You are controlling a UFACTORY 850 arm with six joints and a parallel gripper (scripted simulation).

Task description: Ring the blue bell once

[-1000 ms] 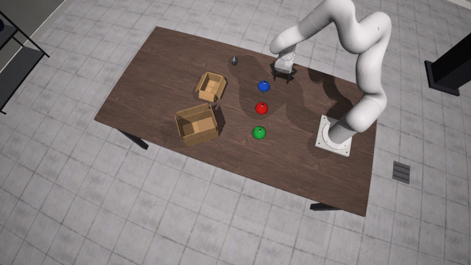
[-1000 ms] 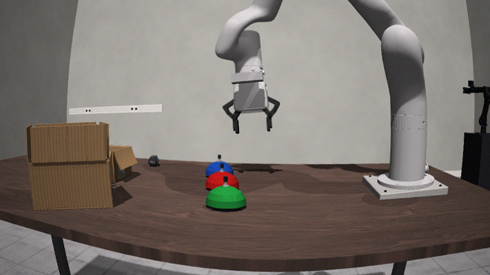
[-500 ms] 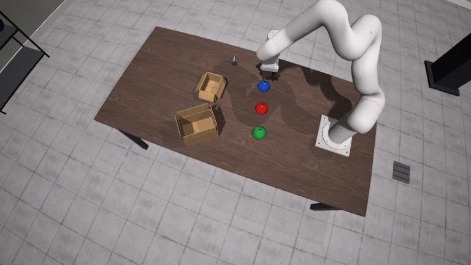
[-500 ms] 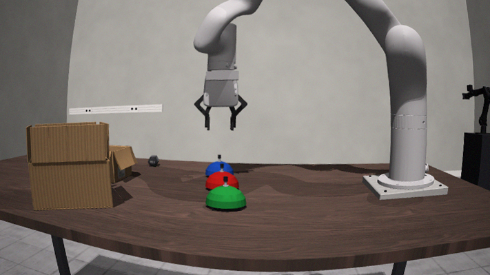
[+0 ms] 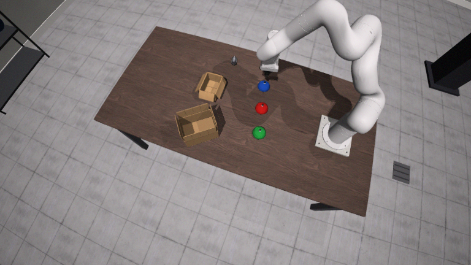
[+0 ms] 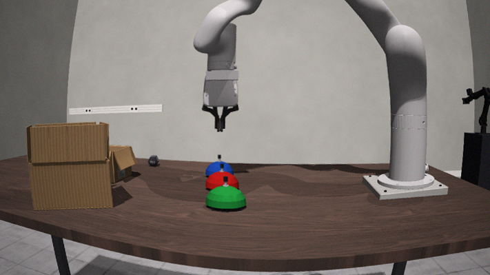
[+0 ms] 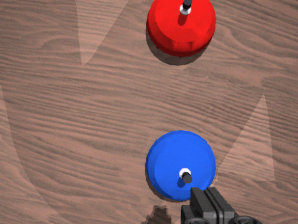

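Right now my hand is 110 mm above the blue bell. Also, from my hand: dark object 250 mm ahead, 170 mm to the right, 140 mm below; green bell 340 mm to the left, 110 mm below, 40 mm behind; red bell 170 mm to the left, 110 mm below, 20 mm behind.
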